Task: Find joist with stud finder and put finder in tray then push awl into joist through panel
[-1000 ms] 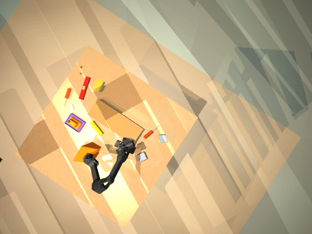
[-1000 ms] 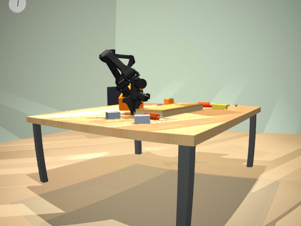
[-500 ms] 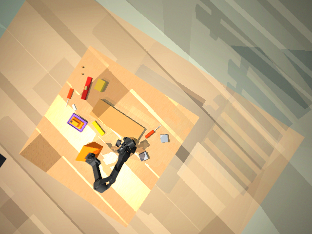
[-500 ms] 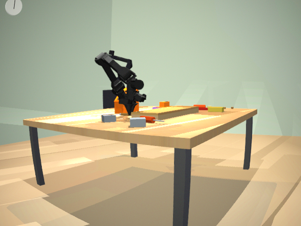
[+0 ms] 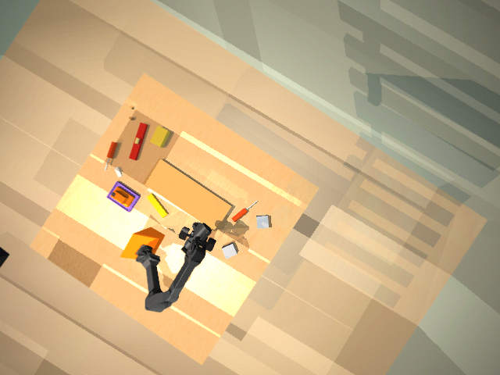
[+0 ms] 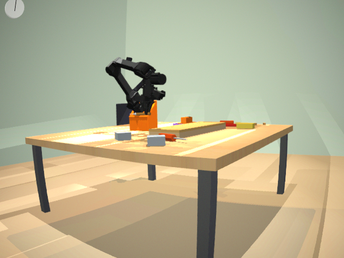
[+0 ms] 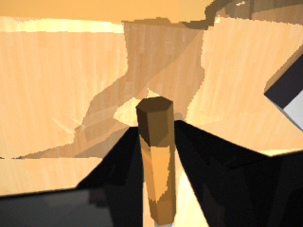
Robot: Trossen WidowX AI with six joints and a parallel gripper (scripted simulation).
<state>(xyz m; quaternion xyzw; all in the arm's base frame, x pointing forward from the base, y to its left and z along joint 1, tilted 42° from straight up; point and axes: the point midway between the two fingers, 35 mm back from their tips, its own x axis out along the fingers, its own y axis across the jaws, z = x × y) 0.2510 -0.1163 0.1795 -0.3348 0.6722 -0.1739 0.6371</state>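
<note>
Right now my gripper tip is 50 mm past the wooden-handled awl and 10 mm to the left of it. Also, from my gripper tip: purple tray (530 mm to the left, 130 mm behind, 90 mm below); orange stud finder (550 mm to the left, 130 mm behind, 60 mm below); yellow bar (330 mm to the left, 100 mm below, 50 mm behind).
</note>
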